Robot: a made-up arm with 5 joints.
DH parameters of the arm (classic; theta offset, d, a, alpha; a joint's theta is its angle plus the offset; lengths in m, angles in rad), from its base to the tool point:
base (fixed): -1.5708 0.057 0 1.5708
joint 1: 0 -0.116 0.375 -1.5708
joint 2: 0 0.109 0.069 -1.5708
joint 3: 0 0.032 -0.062 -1.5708
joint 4: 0.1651 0 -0.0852 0
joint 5: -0.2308 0 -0.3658 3.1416
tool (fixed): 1.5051 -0.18 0 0
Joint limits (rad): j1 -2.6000..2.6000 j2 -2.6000..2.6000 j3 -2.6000..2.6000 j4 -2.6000..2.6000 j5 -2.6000..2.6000
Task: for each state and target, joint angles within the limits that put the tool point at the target. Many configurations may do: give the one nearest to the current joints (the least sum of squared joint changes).
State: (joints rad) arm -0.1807 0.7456 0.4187 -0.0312 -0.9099
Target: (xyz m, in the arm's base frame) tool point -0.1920 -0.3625 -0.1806
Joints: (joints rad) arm -0.1215 0.7755 -0.3732 0.1730 -1.0215
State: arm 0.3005 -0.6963 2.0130 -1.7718 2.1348
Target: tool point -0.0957 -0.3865 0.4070
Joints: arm -0.3679 -0.6521 1.9490 -2.3131 1.7540
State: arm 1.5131 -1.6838 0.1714 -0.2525 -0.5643
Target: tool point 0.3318 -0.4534 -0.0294
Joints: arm 0.6158 -1.7046 -0.6595 0.0012 -0.2965
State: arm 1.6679 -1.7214 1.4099 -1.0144 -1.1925
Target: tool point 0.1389 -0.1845 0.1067
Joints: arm 1.1411 -1.6205 1.1349 -1.2615 -1.2030
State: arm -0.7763 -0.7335 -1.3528 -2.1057 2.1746
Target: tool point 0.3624 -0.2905 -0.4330
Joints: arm -0.6632 -0.1575 -1.1171 -1.4795 2.6000
